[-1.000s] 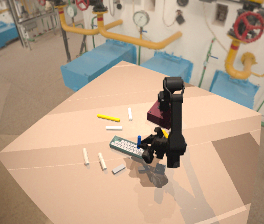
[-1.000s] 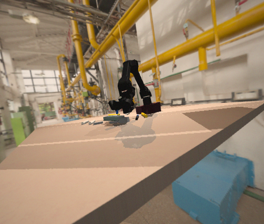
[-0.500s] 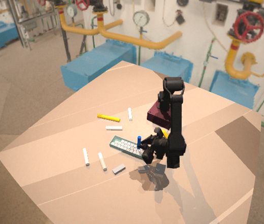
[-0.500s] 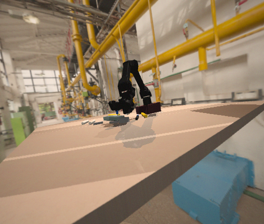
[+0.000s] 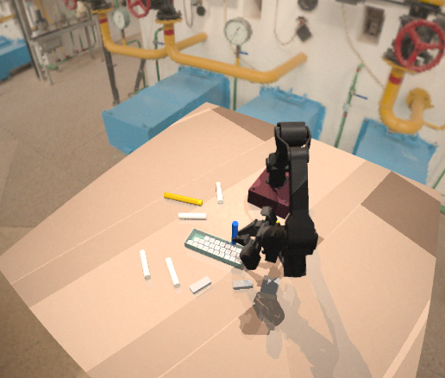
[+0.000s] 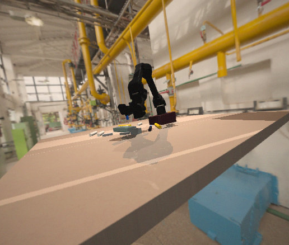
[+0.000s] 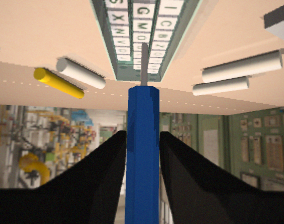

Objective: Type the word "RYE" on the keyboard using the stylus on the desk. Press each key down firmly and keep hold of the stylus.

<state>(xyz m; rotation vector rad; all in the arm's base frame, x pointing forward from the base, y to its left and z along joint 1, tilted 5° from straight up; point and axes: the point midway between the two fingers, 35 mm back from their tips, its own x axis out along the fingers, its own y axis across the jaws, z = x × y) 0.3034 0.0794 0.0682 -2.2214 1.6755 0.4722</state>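
My gripper tip is 20 mm short of the grey block, 150 mm to the right of it and 90 mm above it. From my gripper tip the other things lie so: blue stylus 10 mm below.
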